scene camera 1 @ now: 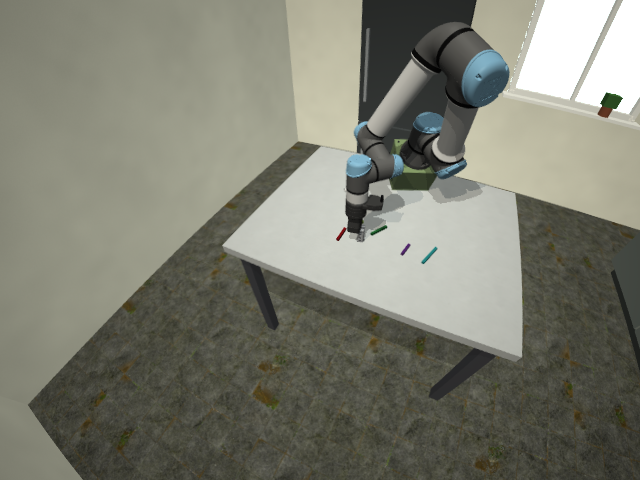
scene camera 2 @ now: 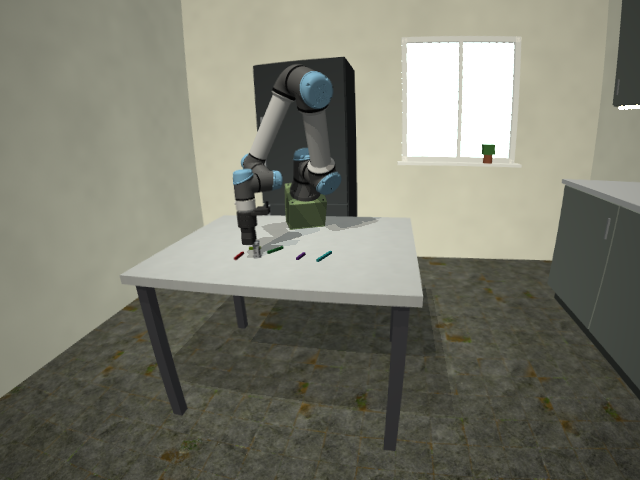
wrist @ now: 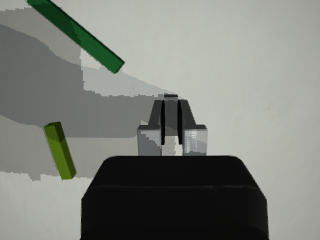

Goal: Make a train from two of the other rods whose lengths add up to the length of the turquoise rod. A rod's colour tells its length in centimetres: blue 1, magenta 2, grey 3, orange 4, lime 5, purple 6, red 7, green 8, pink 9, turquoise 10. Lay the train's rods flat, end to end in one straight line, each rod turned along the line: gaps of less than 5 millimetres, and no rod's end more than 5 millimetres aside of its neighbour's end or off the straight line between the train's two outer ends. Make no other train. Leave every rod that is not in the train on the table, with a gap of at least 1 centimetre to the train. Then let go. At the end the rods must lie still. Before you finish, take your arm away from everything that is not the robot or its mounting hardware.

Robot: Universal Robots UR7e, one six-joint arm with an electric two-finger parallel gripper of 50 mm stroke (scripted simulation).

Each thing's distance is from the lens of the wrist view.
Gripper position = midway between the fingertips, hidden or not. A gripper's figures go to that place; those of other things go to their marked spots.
my gripper (wrist: 171,113): 0.17 m
lime rod (wrist: 54,132): 0.19 m
